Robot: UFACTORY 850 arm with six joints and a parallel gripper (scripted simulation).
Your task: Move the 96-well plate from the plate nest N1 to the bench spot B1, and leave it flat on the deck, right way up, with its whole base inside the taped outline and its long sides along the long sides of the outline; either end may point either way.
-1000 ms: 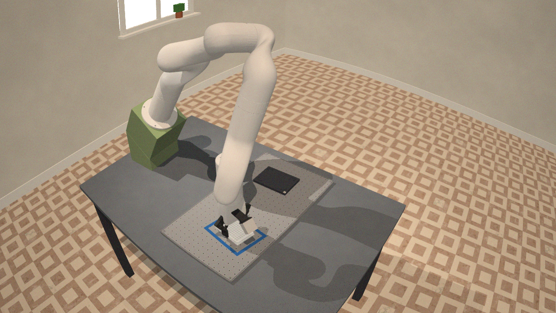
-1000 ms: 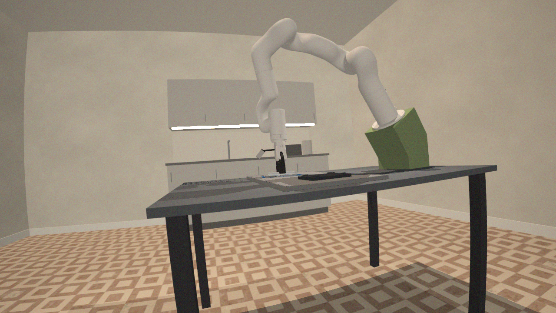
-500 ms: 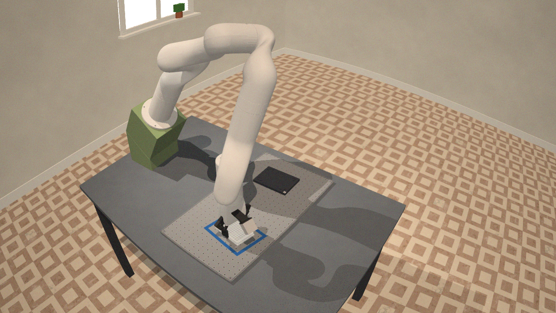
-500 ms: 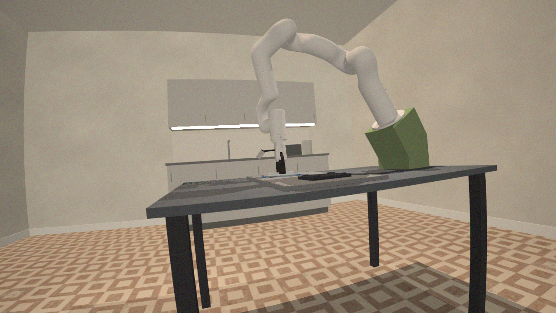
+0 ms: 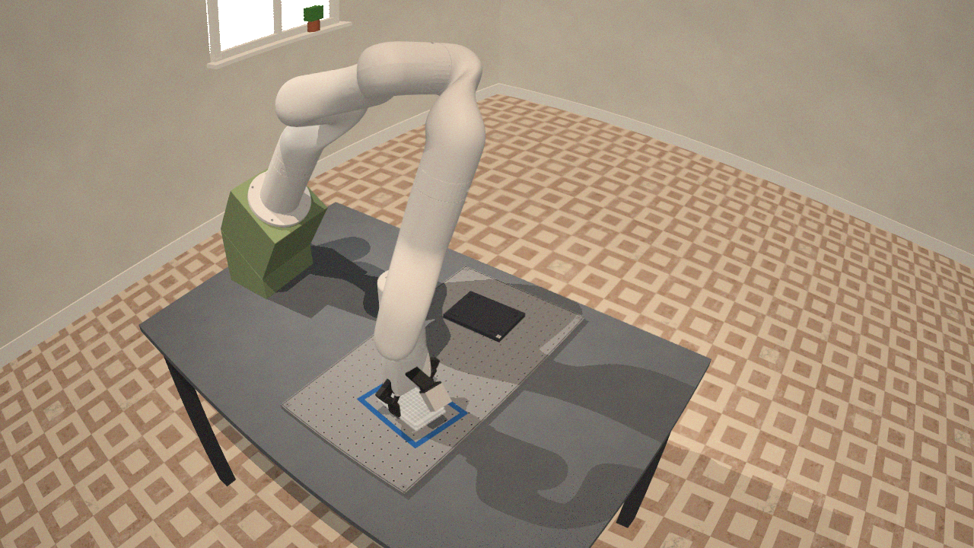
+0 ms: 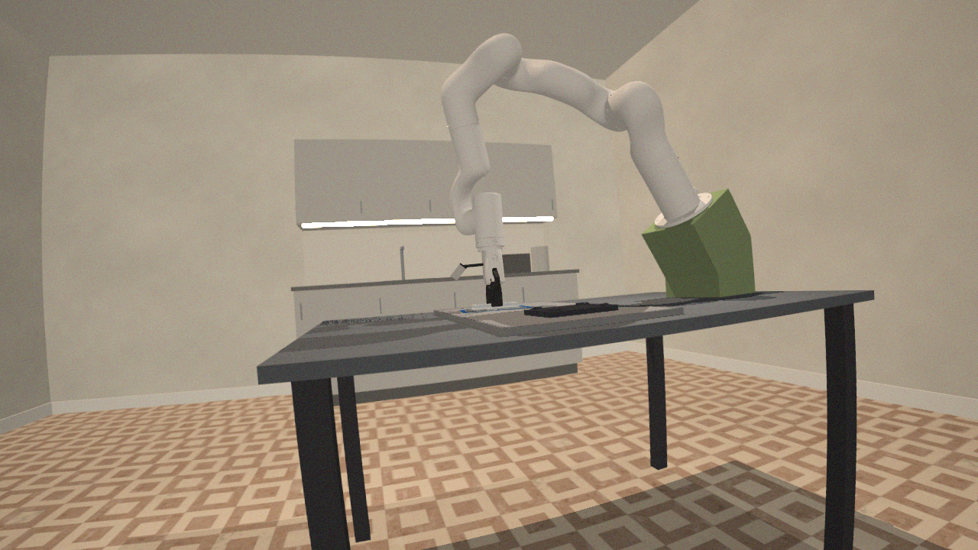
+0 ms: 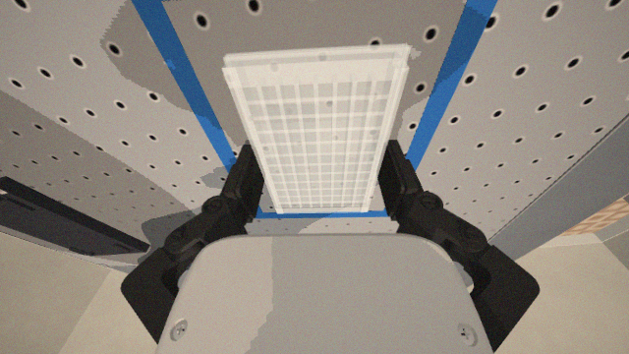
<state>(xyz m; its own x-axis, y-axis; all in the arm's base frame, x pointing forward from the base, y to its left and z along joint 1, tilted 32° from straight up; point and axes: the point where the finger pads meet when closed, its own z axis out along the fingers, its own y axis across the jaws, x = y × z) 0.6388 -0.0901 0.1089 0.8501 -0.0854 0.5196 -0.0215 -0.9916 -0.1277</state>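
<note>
The 96-well plate lies 10 mm below my hand. The rest, counted from my hand: black plate nest (100 mm behind, 340 mm to the left, 10 mm below); label (20 mm behind, 300 mm to the left, 10 mm below).
</note>
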